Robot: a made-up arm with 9 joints. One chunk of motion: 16 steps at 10 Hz.
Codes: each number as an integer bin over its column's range. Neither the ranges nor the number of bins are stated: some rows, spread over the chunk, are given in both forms.
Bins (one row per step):
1: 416 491 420 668 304 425
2: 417 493 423 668 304 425
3: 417 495 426 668 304 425
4: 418 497 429 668 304 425
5: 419 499 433 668 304 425
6: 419 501 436 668 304 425
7: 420 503 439 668 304 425
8: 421 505 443 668 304 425
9: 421 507 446 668 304 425
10: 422 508 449 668 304 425
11: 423 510 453 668 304 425
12: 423 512 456 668 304 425
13: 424 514 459 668 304 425
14: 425 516 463 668 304 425
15: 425 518 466 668 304 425
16: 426 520 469 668 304 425
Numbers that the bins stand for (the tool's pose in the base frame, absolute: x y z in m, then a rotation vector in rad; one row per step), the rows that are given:
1: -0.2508 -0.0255 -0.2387 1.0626 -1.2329 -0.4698
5: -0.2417 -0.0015 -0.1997 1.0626 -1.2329 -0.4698
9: -0.2357 0.0225 -0.1607 1.0626 -1.2329 -0.4698
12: -0.2297 0.0375 -0.1306 1.0626 -1.2329 -0.4698
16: -0.2207 0.0616 -0.0916 1.0626 -1.2329 -0.4698
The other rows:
2: -0.2477 -0.0195 -0.2297 1.0626 -1.2329 -0.4698
3: -0.2477 -0.0135 -0.2207 1.0626 -1.2329 -0.4698
4: -0.2447 -0.0075 -0.2117 1.0626 -1.2329 -0.4698
6: -0.2417 0.0045 -0.1907 1.0626 -1.2329 -0.4698
7: -0.2387 0.0105 -0.1817 1.0626 -1.2329 -0.4698
8: -0.2357 0.0165 -0.1697 1.0626 -1.2329 -0.4698
10: -0.2327 0.0255 -0.1517 1.0626 -1.2329 -0.4698
11: -0.2297 0.0315 -0.1396 1.0626 -1.2329 -0.4698
13: -0.2267 0.0435 -0.1216 1.0626 -1.2329 -0.4698
14: -0.2237 0.0495 -0.1096 1.0626 -1.2329 -0.4698
15: -0.2237 0.0556 -0.1006 1.0626 -1.2329 -0.4698

